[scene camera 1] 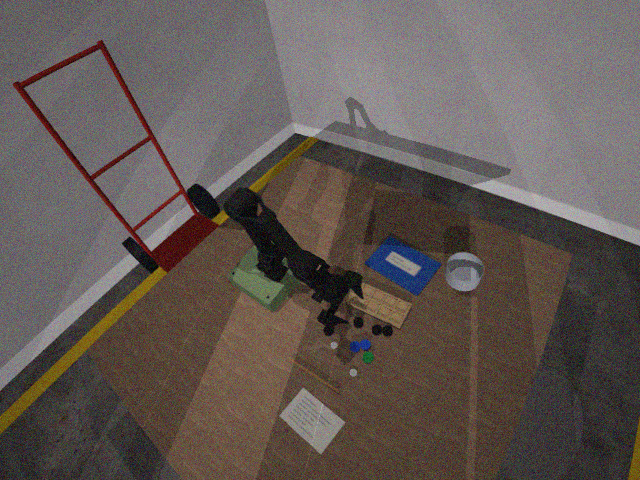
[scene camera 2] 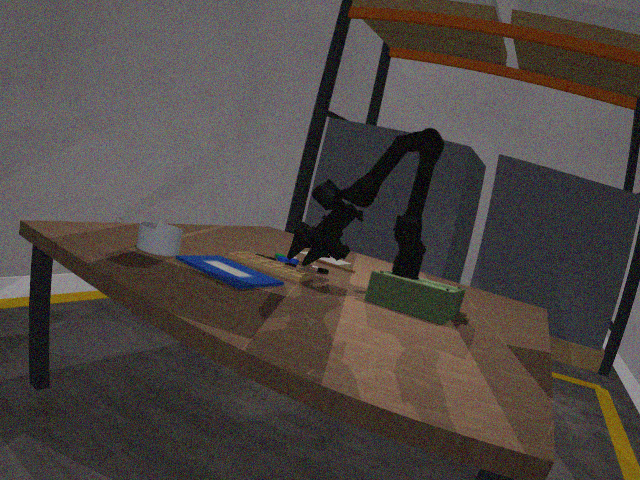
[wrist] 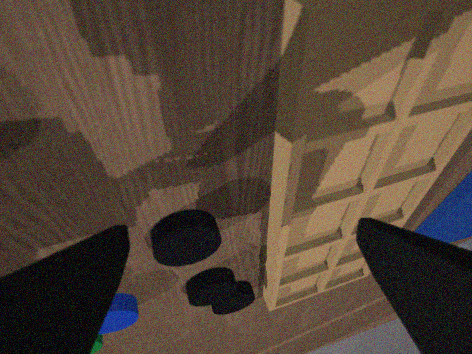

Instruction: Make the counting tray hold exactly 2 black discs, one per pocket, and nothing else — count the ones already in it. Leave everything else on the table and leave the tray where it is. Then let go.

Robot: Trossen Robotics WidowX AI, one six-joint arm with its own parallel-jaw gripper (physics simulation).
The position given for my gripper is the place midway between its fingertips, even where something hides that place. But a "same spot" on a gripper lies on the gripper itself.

my gripper: scene camera 1; scene camera 2 295,262; wrist
counting tray: scene camera 1; scene camera 2 292,273; wrist
same spot on counting tray: (scene camera 1: pixel 388 308) = (wrist: pixel 329 255)
same spot on my gripper: (wrist: pixel 67 295) = (scene camera 1: pixel 339 317)
